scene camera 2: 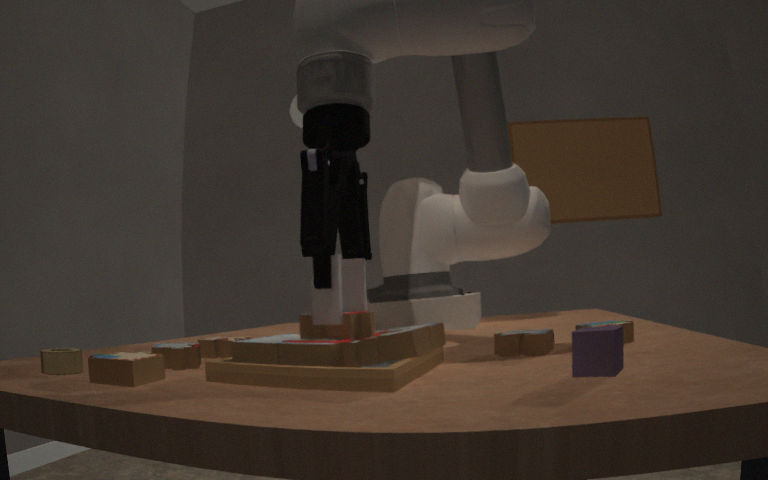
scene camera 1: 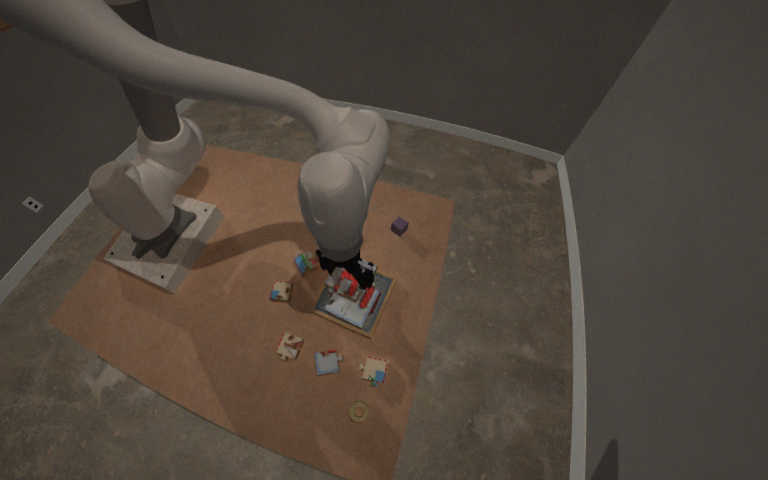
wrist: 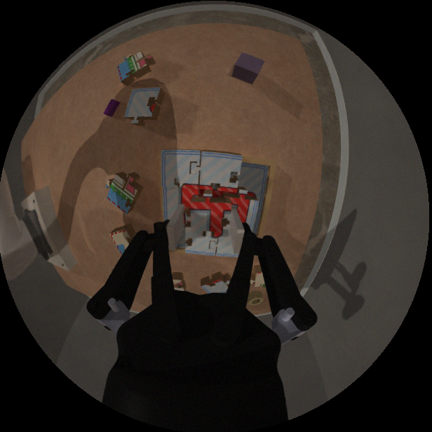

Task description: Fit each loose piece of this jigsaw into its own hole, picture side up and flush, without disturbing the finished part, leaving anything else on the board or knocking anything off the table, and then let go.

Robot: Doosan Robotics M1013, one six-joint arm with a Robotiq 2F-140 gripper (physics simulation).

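My gripper point(scene camera 1: 350, 283) point(scene camera 2: 341, 310) point(wrist: 206, 214) points down and is shut on a red and light-blue jigsaw piece point(scene camera 2: 335, 326) point(wrist: 215, 215). The piece looks roughly level, low over the board point(scene camera 1: 342, 324) point(scene camera 2: 300, 378) at its back part; whether it touches what lies below is hidden. The finished part point(scene camera 1: 346, 311) point(scene camera 2: 305, 354) point(wrist: 220, 167) is light blue with red and stands in the board. Loose pieces lie picture side up on the table, among them a cream and blue one point(scene camera 1: 374, 367) point(scene camera 2: 125, 369), a light-blue one point(scene camera 1: 327, 363) and a green, pink and blue one point(wrist: 121, 194).
A purple cube point(scene camera 1: 399, 226) point(scene camera 2: 596, 352) point(wrist: 248, 67) stands beyond the board. A tan ring point(scene camera 1: 359, 403) point(scene camera 2: 61, 365) lies near the loose pieces. A small dark purple block point(wrist: 112, 108) lies beside another light-blue piece point(wrist: 142, 103). The robot base point(scene camera 1: 195, 243) is at the side.
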